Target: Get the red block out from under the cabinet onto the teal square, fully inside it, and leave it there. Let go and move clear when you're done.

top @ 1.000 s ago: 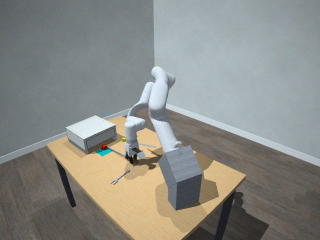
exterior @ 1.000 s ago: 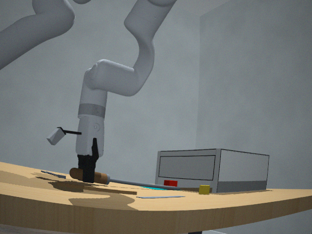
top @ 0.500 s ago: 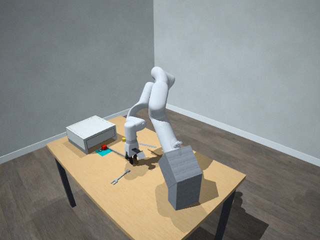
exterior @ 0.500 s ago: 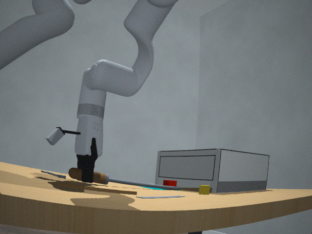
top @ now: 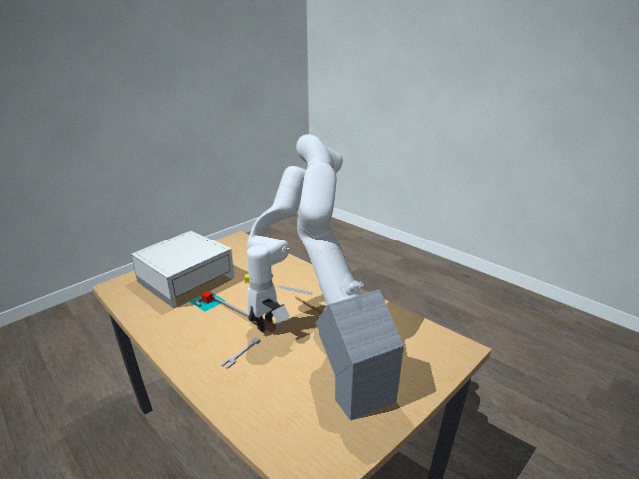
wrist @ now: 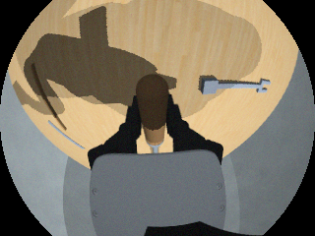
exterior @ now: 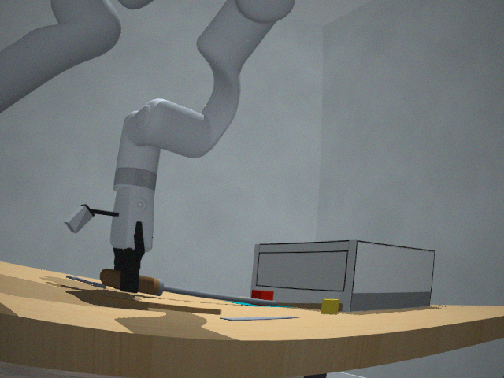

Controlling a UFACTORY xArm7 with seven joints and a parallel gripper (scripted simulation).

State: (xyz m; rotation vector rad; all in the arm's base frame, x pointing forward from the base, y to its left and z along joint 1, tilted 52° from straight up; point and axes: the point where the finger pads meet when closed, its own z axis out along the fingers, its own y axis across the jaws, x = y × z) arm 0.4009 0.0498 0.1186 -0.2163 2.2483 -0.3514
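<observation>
Now: hand 5 cm past the grey forked tool, 14 cm to the right of it and 2 cm above it. From my hand the other things lie so: thin stick (2 cm behind, 21 cm to the right, 2 cm below); then flat grey strip (11 cm ahead, 25 cm to the right, 2 cm below); then long hook tool (14 cm ahead, 4 cm to the left, 1 cm below).
</observation>
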